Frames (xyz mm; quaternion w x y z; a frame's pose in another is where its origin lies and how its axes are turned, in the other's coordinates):
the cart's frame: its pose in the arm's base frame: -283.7 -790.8 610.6 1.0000 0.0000 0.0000 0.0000
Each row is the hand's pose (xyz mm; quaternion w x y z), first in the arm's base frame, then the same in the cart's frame.
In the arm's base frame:
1: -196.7 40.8 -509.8 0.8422 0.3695 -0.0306 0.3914
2: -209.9 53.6 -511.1 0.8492 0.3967 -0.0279 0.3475
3: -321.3 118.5 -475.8 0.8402 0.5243 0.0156 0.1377
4: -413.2 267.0 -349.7 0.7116 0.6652 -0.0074 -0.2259
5: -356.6 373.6 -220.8 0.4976 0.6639 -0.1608 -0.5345
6: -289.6 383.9 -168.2 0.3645 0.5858 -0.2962 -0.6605
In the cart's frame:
1: 87.0 831.6 -1120.4 0.8422 0.3695 -0.0306 0.3914
2: 73.8 844.4 -1121.7 0.8492 0.3967 -0.0279 0.3475
3: -37.6 909.3 -1086.4 0.8402 0.5243 0.0156 0.1377
4: -129.5 1057.8 -960.3 0.7116 0.6652 -0.0074 -0.2259
5: -72.9 1164.4 -831.4 0.4976 0.6639 -0.1608 -0.5345
6: -5.9 1174.7 -778.8 0.3645 0.5858 -0.2962 -0.6605

